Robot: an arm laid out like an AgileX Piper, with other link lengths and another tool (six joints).
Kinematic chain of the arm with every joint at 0, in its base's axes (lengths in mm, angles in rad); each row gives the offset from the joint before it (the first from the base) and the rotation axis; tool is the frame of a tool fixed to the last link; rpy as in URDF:
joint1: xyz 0 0 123 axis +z
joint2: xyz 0 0 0 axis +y
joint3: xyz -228.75 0 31.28 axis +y
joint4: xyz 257.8 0 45.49 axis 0.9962 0 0.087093
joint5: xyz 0 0 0 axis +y
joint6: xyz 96.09 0 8.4 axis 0.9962 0 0.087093
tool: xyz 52.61 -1 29.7 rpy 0.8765 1.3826 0.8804
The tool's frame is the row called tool.
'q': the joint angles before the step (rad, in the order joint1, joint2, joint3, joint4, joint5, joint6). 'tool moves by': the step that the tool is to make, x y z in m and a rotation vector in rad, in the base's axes. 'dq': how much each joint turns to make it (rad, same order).
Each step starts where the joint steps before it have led.
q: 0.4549, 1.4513, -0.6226, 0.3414, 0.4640, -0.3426
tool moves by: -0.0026, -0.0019, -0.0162, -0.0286, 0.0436, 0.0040
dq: -0.0001, 0.0566, 0.0000, -0.0073, -0.0052, -0.0002
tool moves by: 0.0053, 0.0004, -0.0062, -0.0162, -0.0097, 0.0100
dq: -0.0009, 0.0408, -0.0152, -0.0147, -0.0278, -0.0068
